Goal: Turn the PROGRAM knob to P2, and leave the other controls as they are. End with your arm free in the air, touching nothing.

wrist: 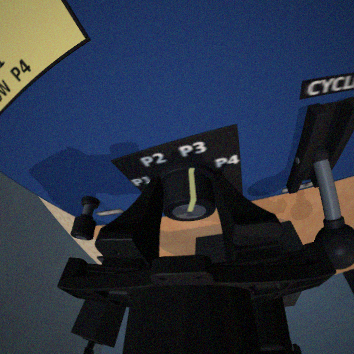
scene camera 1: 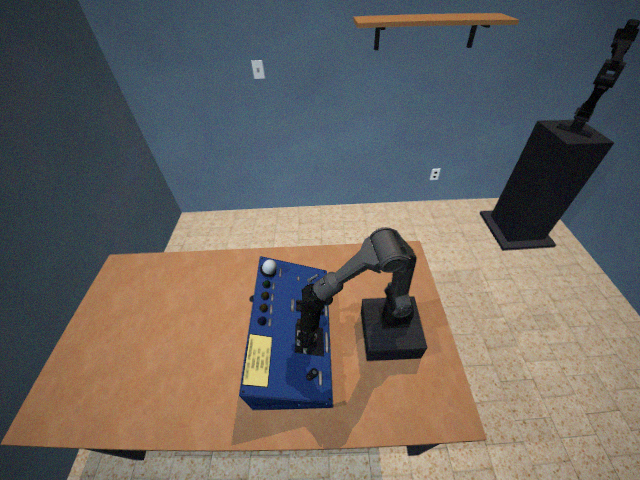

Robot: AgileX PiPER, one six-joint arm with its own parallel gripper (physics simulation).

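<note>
The black PROGRAM knob (wrist: 189, 197) has a pale yellow pointer line, which points at P3 on its dark label plate (wrist: 227, 142) (scene camera 1: 316, 349). P1, P2, P3 and P4 are readable in the wrist view. My gripper (wrist: 186, 182) (scene camera 1: 307, 343) has one finger on each side of the knob, with no visible gap between fingers and knob; it is shut on it. In the scene view the arm and fingers hide most of the knob. The blue console (scene camera 1: 283, 356) (wrist: 200, 65) carries the knob.
A lever with a ball end (wrist: 337, 245) stands right of the gripper in the wrist view, by a CYCL label (wrist: 330, 86). A small black toggle (wrist: 85, 220) (scene camera 1: 311, 373) is on the other side. Coloured buttons, a white dome (scene camera 1: 268, 266) and a yellow note (scene camera 1: 257, 360) line the console's far side.
</note>
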